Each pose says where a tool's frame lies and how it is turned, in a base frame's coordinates. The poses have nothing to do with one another.
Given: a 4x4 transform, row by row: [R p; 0 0 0 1], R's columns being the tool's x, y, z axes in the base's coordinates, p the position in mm. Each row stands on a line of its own.
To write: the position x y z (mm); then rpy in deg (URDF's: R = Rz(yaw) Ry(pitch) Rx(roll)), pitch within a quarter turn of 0, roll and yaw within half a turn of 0. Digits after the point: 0 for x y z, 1 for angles.
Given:
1:
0.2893 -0.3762 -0.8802 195
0.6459 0.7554 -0.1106 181
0.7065 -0.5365 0.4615 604
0 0 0 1
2:
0.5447 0.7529 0.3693 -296
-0.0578 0.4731 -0.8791 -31
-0.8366 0.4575 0.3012 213
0 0 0 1
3:
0.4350 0.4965 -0.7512 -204
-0.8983 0.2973 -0.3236 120
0.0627 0.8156 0.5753 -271
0 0 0 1
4:
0.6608 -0.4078 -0.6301 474
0.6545 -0.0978 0.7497 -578
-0.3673 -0.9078 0.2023 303
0 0 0 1
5:
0.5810 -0.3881 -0.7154 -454
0.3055 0.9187 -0.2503 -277
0.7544 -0.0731 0.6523 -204
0 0 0 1
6:
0.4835 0.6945 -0.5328 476
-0.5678 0.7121 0.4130 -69
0.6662 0.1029 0.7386 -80
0 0 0 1
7:
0.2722 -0.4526 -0.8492 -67
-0.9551 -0.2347 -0.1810 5
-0.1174 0.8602 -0.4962 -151
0 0 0 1
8:
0.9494 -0.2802 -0.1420 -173
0.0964 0.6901 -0.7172 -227
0.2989 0.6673 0.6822 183
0 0 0 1
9:
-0.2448 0.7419 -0.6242 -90
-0.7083 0.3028 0.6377 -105
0.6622 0.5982 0.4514 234
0 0 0 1
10:
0.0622 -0.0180 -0.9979 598
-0.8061 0.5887 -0.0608 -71
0.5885 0.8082 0.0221 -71
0 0 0 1
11:
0.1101 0.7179 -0.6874 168
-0.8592 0.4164 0.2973 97
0.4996 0.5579 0.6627 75
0 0 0 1
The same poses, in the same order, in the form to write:
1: 195 181 604 -49.3 -45.0 65.9
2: -296 -31 213 56.6 56.8 -6.1
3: -204 120 -271 54.8 -3.6 -64.2
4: 474 -578 303 -77.4 21.6 44.7
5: -454 -277 -204 -6.4 -49.0 27.7
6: 476 -69 -80 7.9 -41.8 -49.6
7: -67 5 -151 120.0 6.7 -74.1
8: -173 -227 183 44.4 -17.4 5.8
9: -90 -105 234 53.0 -41.5 -109.1
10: 598 -71 -71 88.4 -36.1 -85.6
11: 168 97 75 40.1 -30.0 -82.7
